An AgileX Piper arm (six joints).
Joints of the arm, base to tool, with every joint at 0 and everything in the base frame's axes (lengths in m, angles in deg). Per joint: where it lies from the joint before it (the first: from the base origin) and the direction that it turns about. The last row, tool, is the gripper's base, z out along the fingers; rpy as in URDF.
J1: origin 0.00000 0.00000 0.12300 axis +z
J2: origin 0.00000 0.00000 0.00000 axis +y
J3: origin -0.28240 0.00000 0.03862 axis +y
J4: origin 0.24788 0.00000 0.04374 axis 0.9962 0 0.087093
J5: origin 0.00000 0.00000 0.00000 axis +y
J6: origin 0.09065 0.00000 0.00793 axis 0.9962 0 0.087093
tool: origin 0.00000 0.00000 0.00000 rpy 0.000 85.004 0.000
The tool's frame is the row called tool.
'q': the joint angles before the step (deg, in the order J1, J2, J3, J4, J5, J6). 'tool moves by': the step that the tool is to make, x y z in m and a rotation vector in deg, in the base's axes. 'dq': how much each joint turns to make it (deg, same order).
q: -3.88 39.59 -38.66 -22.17 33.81 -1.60
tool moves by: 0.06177 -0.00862 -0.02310 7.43 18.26 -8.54
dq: 0.00 19.33 -7.85 0.20 9.88 7.95
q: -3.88 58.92 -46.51 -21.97 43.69 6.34
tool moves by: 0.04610 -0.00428 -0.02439 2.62 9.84 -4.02
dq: 0.00 13.48 -5.74 0.27 3.42 3.45
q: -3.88 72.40 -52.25 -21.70 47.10 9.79
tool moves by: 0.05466 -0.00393 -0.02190 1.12 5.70 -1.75
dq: 0.00 13.75 -8.82 0.29 1.31 1.40
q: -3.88 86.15 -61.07 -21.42 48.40 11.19
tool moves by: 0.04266 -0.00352 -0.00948 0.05 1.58 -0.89
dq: 0.00 9.33 -8.95 -0.05 1.42 0.47
